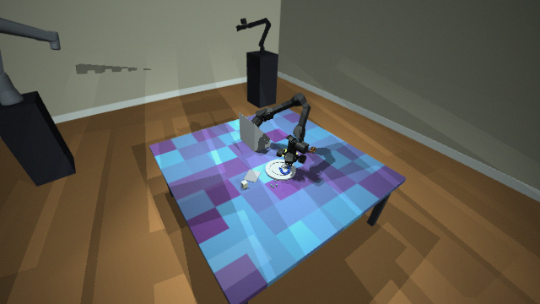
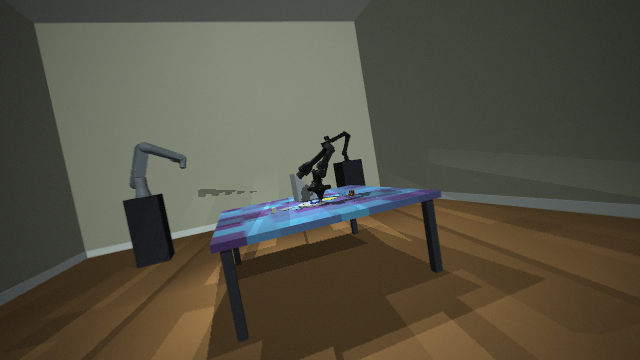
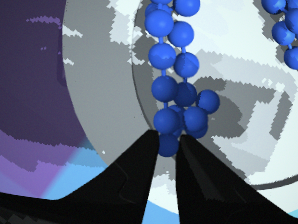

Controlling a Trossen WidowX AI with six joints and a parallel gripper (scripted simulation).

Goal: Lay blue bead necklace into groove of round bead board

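Right now my gripper tip is 3 cm past the round white bead board, 6 cm to the left of it and 1 cm above it. Round my gripper tip: cream cube (4 cm behind, 33 cm to the right); yellow patch (13 cm behind, 10 cm to the left, 2 cm below); flat grey square (9 cm behind, 24 cm to the right, 2 cm below).
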